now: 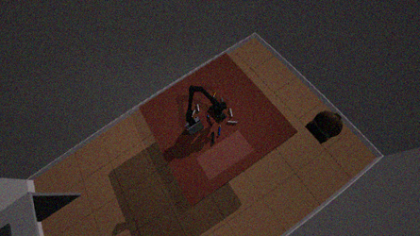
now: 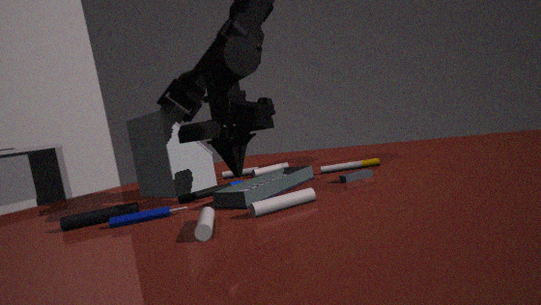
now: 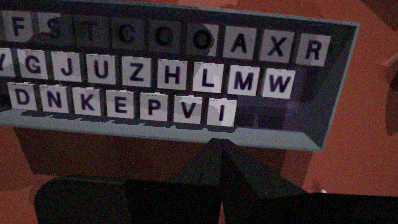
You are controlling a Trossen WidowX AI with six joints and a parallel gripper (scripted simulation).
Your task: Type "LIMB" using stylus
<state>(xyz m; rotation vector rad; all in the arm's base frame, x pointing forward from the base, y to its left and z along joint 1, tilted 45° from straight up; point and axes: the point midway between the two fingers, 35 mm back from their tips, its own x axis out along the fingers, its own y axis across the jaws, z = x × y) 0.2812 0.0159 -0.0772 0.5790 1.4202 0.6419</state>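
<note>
The L key lies 3 cm below my gripper tip, 3 cm ahead of it and 1 cm to the left of it. Round my gripper tip: dark blue-capped pen 10 cm behind, 5 cm to the left, 3 cm below; blue stylus 12 cm to the right, 7 cm behind, 3 cm below; M key 3 cm below, 3 cm ahead, 1 cm to the right.
</note>
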